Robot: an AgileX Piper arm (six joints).
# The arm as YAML. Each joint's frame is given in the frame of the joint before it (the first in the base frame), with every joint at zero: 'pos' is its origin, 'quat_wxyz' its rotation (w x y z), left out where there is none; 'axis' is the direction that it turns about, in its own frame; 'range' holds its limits. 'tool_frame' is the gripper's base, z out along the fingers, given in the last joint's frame.
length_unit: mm
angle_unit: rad
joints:
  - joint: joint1
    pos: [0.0, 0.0, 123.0]
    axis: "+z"
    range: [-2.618, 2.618]
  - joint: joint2
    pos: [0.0, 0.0, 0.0]
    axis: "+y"
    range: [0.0, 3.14]
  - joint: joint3
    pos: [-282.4, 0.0, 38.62]
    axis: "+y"
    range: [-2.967, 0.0]
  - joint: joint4
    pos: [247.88, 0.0, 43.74]
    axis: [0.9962, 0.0, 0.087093]
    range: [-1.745, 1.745]
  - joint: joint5
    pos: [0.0, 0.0, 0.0]
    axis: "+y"
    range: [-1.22, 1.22]
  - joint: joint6
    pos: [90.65, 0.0, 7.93]
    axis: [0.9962, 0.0, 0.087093]
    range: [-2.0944, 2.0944]
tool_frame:
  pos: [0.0, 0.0, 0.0]
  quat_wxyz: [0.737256, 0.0, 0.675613, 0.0]
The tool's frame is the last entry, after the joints.
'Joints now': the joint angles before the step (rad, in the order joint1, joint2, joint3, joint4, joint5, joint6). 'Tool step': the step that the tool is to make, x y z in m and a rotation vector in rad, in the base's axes. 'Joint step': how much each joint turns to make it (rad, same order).
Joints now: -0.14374, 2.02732, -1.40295, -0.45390, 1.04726, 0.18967
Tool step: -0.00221, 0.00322, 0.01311, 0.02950, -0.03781, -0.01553
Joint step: 0.00001, -0.03685, 0.00002, 0.04056, 0.00175, -0.00560
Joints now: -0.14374, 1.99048, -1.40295, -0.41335, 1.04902, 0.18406
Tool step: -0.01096, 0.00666, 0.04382, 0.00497, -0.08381, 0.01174
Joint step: 0.00961, -0.11734, 0.00001, 0.02622, 0.02874, -0.02508
